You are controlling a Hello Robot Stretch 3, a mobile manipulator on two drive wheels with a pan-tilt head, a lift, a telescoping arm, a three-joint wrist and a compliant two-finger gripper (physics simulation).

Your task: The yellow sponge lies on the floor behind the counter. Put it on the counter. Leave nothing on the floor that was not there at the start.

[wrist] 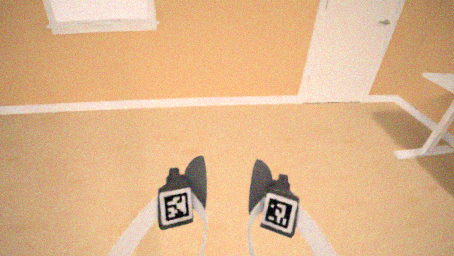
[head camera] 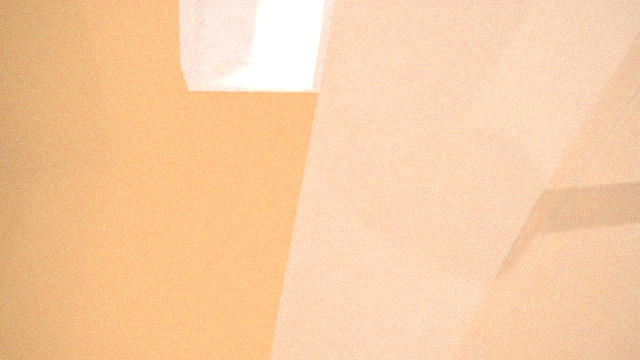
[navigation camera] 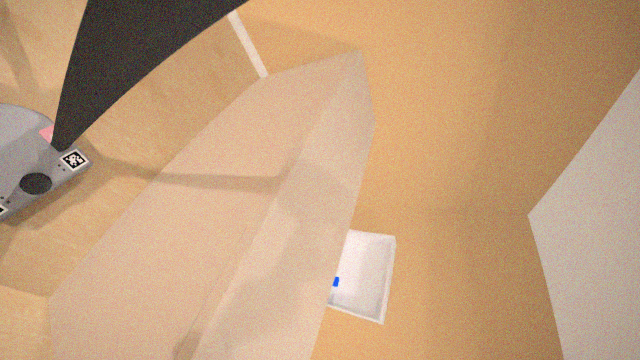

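Where they show: gripper, fingertip midpoint: (wrist: 228, 176); robot's base, link origin: (navigation camera: 36, 181).
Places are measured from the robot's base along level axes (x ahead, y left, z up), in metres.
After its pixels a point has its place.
The counter (head camera: 400, 175) @[z 0.911, x 0.472, y 0.495 m] (navigation camera: 320, 210) @[z 0.911, x 0.490, y 0.459 m] is a long pale block. It runs down the middle of the navigation view and slants through the head view, against the orange wall. The yellow sponge does not show in the head, navigation or wrist view, and the floor directly behind the counter is hidden. My gripper (wrist: 228, 176) @[z 1.083, x -0.021, y -0.374 m] is open and empty in the wrist view, its two dark fingertips apart above the wooden floor. It points away from the counter, which does not show in that view.
My base (navigation camera: 22, 162) @[z 0.160, x -0.070, y 0.022 m] and dark mast (navigation camera: 115, 55) @[z 1.085, x -0.055, y 0.117 m] are left of the counter. A white-framed recess (head camera: 220, 40) @[z 0.886, x 1.985, y 1.140 m] (navigation camera: 367, 275) @[z 0.814, x 2.032, y 0.884 m], with a blue spot in the navigation view, shows beyond it. The wrist view shows a window (wrist: 102, 25) @[z 0.816, x 1.031, y -2.104 m], a door (wrist: 350, 55) @[z 0.565, x -1.249, y -2.524 m] and a white table leg (wrist: 440, 127) @[z 0.301, x -1.815, y -1.686 m].
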